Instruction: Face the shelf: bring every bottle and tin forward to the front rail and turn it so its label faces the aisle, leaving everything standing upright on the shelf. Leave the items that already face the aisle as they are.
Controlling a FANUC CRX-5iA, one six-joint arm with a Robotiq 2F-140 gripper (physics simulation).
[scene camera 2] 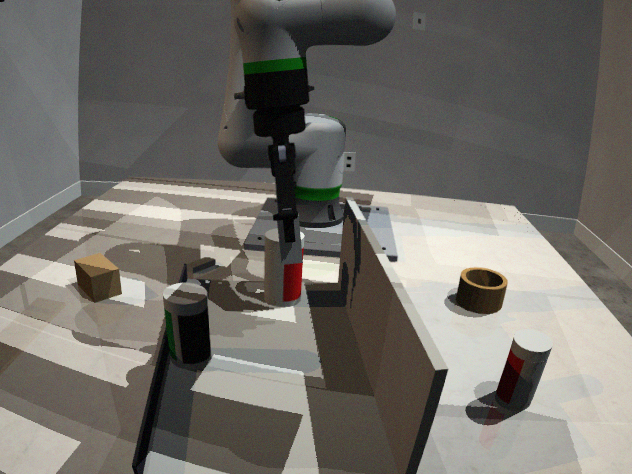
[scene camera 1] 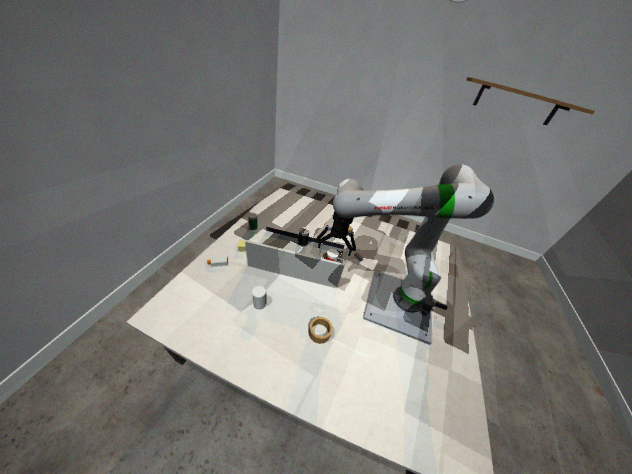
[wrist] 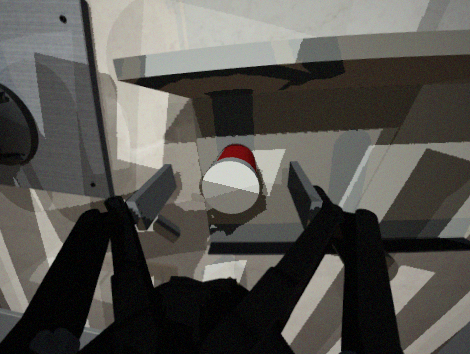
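Where they show: gripper, fingertip midpoint: (scene camera 2: 290, 245) (scene camera 1: 332, 256) (wrist: 229, 175); arm's base, origin of the base link: (scene camera 2: 311, 216) (scene camera 1: 407, 299) (wrist: 1, 124).
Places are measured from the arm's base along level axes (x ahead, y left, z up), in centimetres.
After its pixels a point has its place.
Note:
A white-lidded tin (scene camera 1: 331, 254) @(z 11.4, x 44.0, y 0.9 cm) (scene camera 2: 274, 270) @(z 6.7, x 46.5, y -1.5 cm) (wrist: 231, 187) @(z 11.4, x 43.8, y -0.4 cm) stands upright at the robot's end of the shelf, a little behind the front rail (scene camera 2: 150, 413) @(z 2.3, x 78.9, y -10.5 cm) (wrist: 250, 247) @(z 2.0, x 48.6, y -16.5 cm). Its red label faces the tall back panel (scene camera 1: 290, 265) @(z 7.0, x 60.3, y 14.0 cm) (scene camera 2: 393, 326) @(z 12.4, x 70.2, y 14.7 cm) (wrist: 240, 65) @(z 15.9, x 43.5, y 9.6 cm). My gripper (scene camera 1: 335, 245) @(z 9.7, x 43.4, y 0.3 cm) (scene camera 2: 289, 237) @(z 9.7, x 43.4, y 0.3 cm) (wrist: 229, 175) @(z 9.7, x 43.4, y 0.3 cm) is open, its fingers on either side of this tin near its top, apart from it in the wrist view. A second tin (scene camera 1: 303, 236) @(z 8.2, x 63.3, y -7.6 cm) (scene camera 2: 187, 326) @(z 7.3, x 66.8, y -9.1 cm), with black and green on its side, stands upright at the front rail. Its green part faces the aisle side.
Behind the panel stand a grey tin with red (scene camera 1: 259, 297) @(z 7.9, x 63.3, y 36.8 cm) (scene camera 2: 521, 372) @(z 4.6, x 67.4, y 33.2 cm) and a wooden ring (scene camera 1: 320, 339) @(z 2.4, x 33.4, y 39.4 cm) (scene camera 2: 480, 298) @(z 1.2, x 39.5, y 33.6 cm). A wooden block (scene camera 2: 98, 278) @(z 2.5, x 49.4, y -32.4 cm) lies on the aisle side. A dark green can (scene camera 1: 253, 221) @(z 5.2, x 96.3, y -7.3 cm), yellow block (scene camera 1: 241, 245) @(z 2.0, x 92.2, y 10.5 cm) and orange-tipped item (scene camera 1: 219, 261) @(z 1.0, x 95.3, y 24.9 cm) are beyond the shelf's far end.

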